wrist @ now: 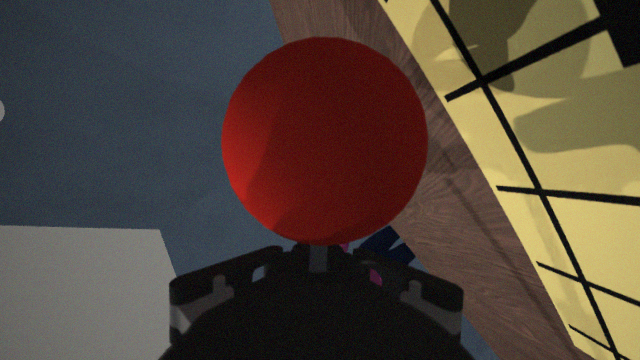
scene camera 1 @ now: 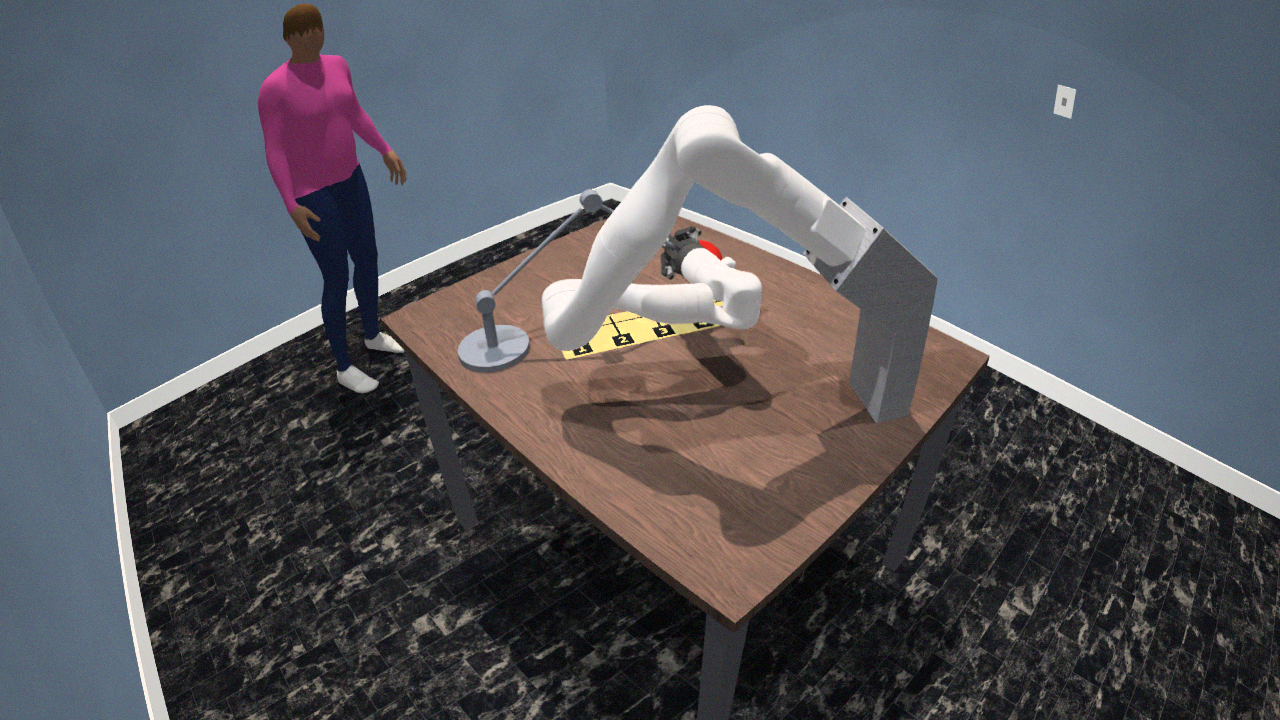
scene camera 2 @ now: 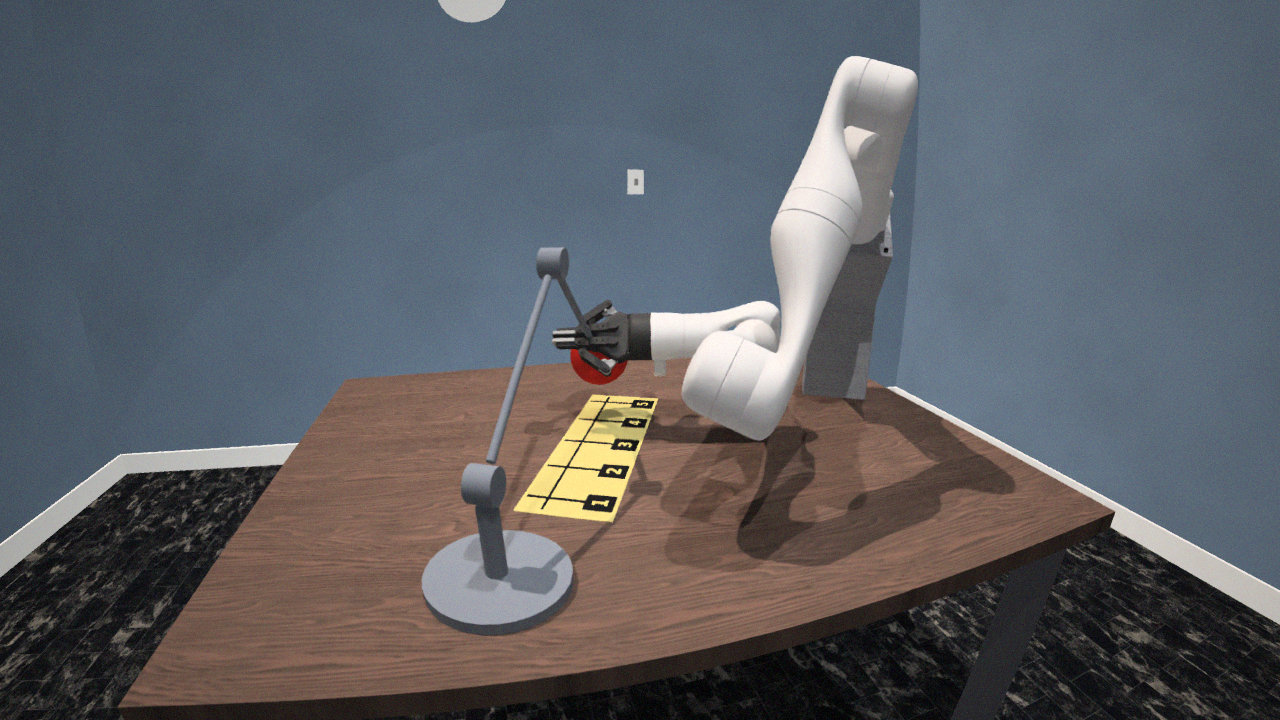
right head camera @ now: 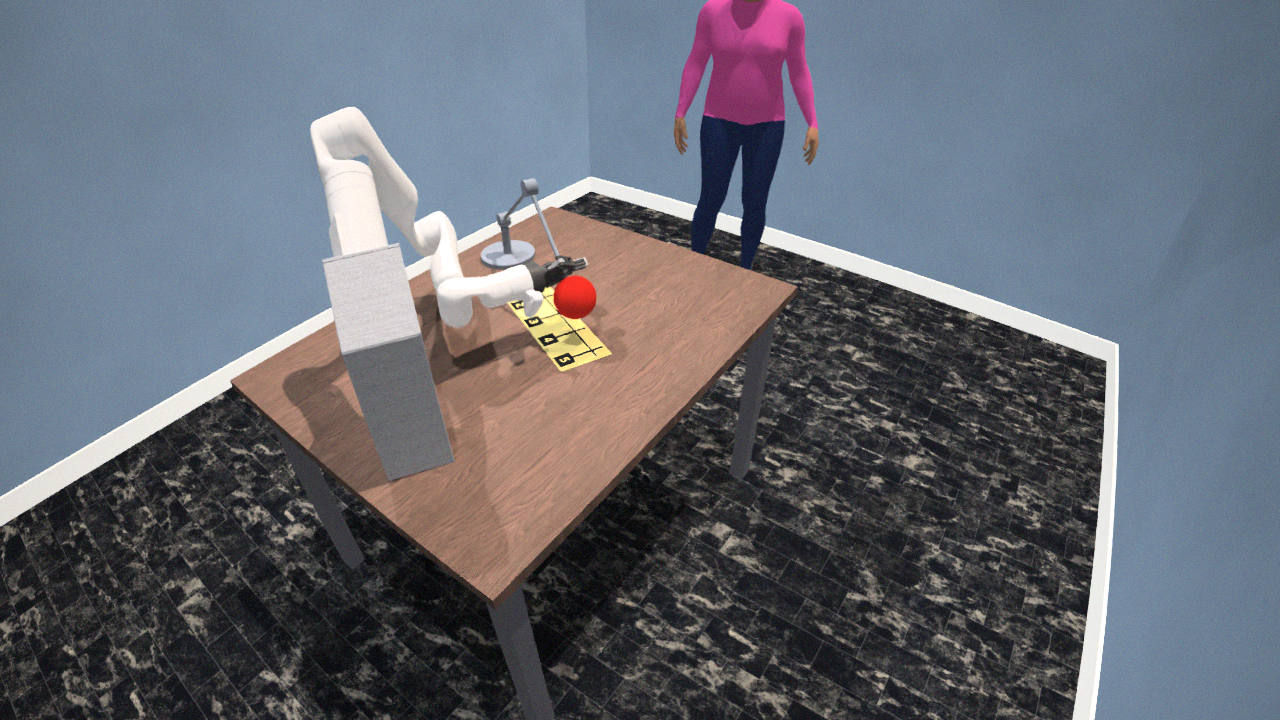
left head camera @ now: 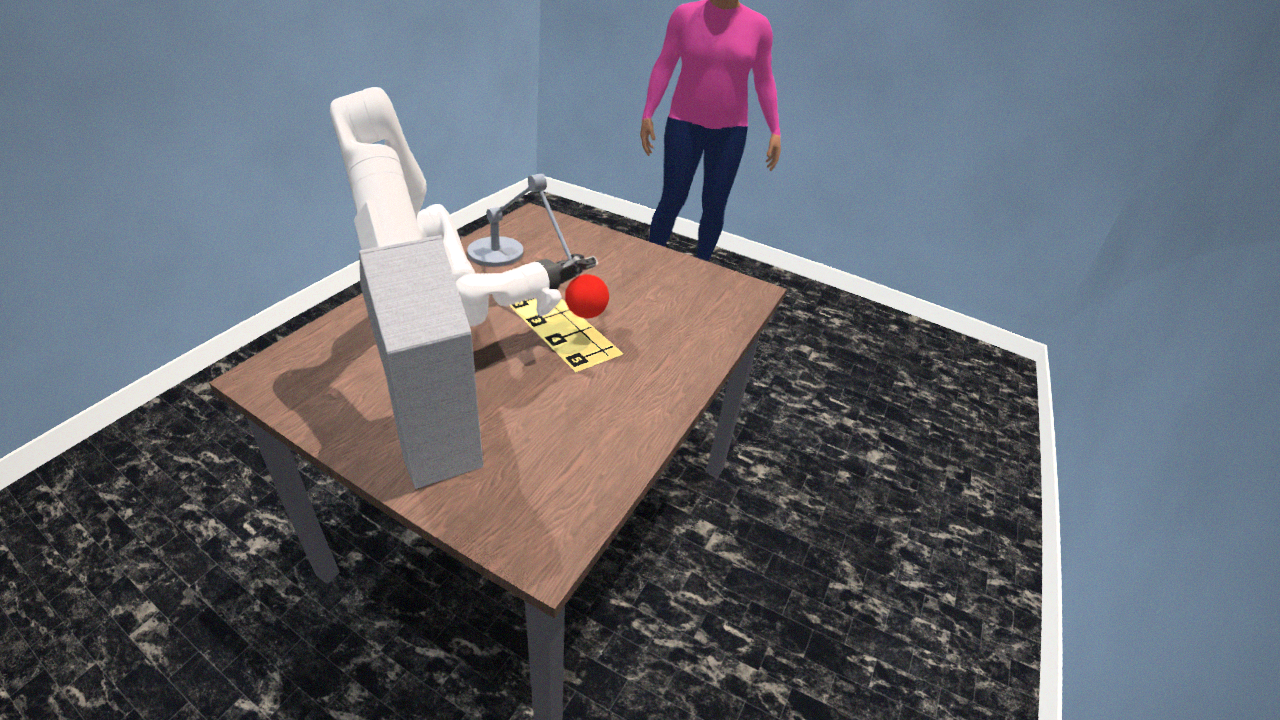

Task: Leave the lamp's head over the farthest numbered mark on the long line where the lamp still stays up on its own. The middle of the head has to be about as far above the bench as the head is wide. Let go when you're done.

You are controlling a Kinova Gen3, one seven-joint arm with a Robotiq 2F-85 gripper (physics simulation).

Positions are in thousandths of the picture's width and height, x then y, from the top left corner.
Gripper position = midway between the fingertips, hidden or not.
Note:
In view: the gripper (scene camera 2: 432,470), a lamp joint (left head camera: 385,302) and a yellow numbered strip (left head camera: 454,480).
The lamp joint is seen too in scene camera 1 (scene camera 1: 379,420) and in the right head camera view (right head camera: 393,309). The gripper is seen too in the wrist view (wrist: 496,671), in scene camera 1 (scene camera 1: 518,331), in the right head camera view (right head camera: 457,365) and in the left head camera view (left head camera: 464,363). The yellow numbered strip also shows in the wrist view (wrist: 843,279), in scene camera 1 (scene camera 1: 488,458) and in the right head camera view (right head camera: 445,477).

